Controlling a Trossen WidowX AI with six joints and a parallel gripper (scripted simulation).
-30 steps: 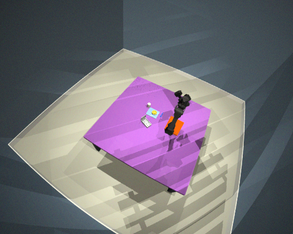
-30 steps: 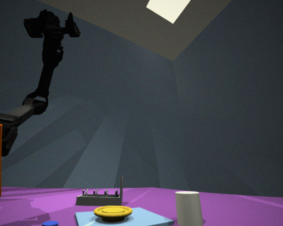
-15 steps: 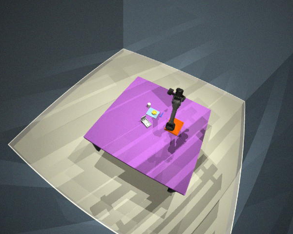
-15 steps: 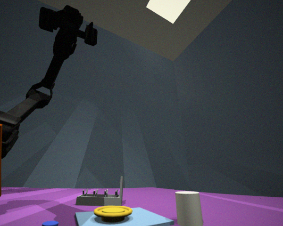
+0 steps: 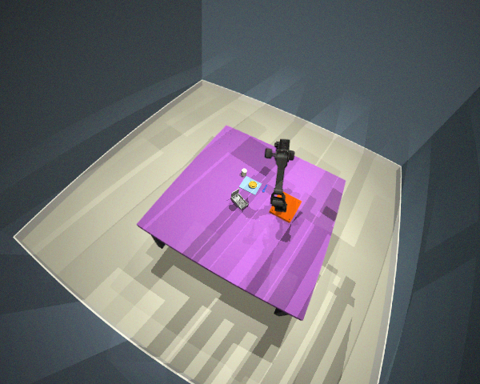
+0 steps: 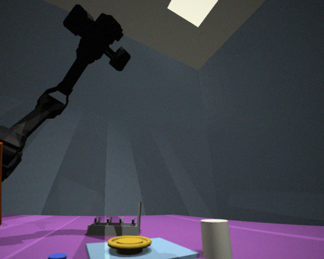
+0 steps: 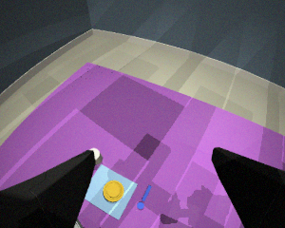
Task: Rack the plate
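Right now my gripper tip is 410 mm above the yellow plate, 90 mm short of it and 30 mm to the right of it. From my gripper tip the other things lie so: light blue mat (420 mm below, 110 mm ahead, 40 mm to the left); then blue spoon (420 mm below, 10 mm behind); then cream cup (400 mm below, 210 mm ahead, 30 mm to the right).
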